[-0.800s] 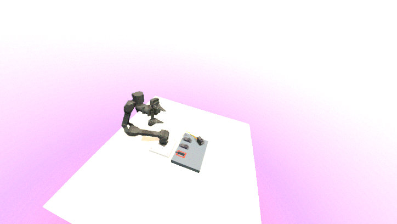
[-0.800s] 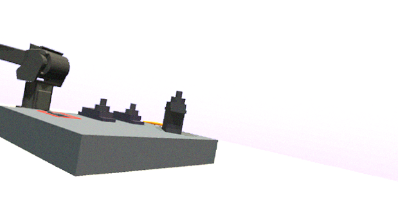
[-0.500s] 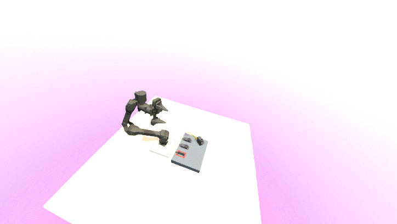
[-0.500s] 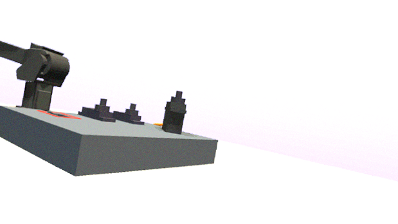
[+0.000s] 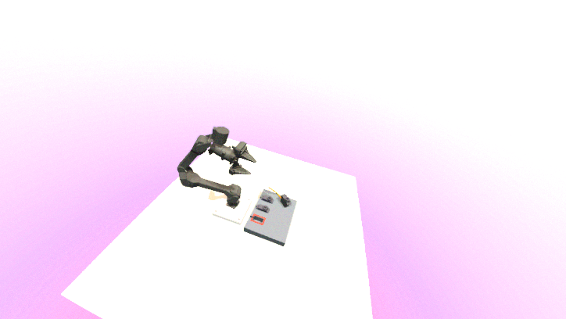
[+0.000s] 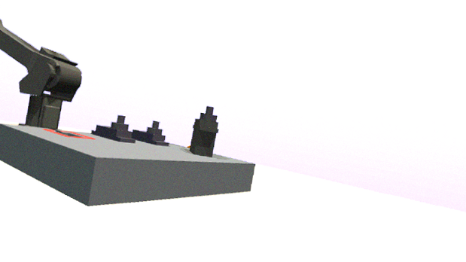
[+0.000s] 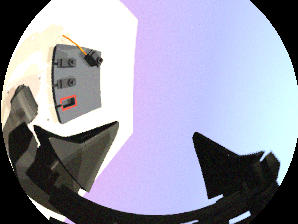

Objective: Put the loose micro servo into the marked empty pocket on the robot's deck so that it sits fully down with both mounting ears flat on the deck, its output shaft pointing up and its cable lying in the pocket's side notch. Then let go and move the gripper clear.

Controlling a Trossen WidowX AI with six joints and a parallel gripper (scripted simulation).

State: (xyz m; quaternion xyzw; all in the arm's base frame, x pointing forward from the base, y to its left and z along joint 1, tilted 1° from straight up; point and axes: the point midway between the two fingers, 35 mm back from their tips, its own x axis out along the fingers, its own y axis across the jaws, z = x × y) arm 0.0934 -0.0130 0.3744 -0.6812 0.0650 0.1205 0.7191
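My gripper tip is now 380 mm above the grey deck, 170 mm short of it and 60 mm to the right of it.
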